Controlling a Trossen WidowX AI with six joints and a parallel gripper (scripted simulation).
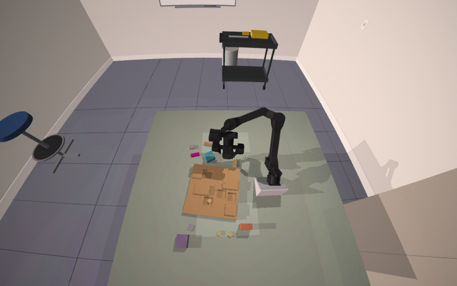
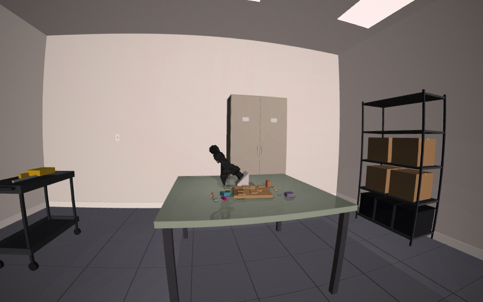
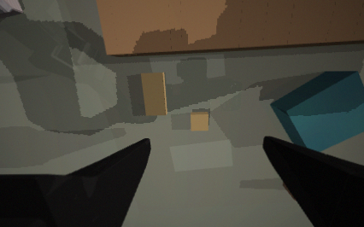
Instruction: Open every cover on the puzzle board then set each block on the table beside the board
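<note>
Now: the teal block 12 cm ahead of my gripper tip and 5 cm below it. From my gripper tip the other things lie so: orange stick 13 cm ahead, 10 cm to the right, 5 cm below; then orange block 11 cm behind, 41 cm to the left, 3 cm below; then magenta bar 22 cm ahead, 2 cm to the right, 5 cm below.
</note>
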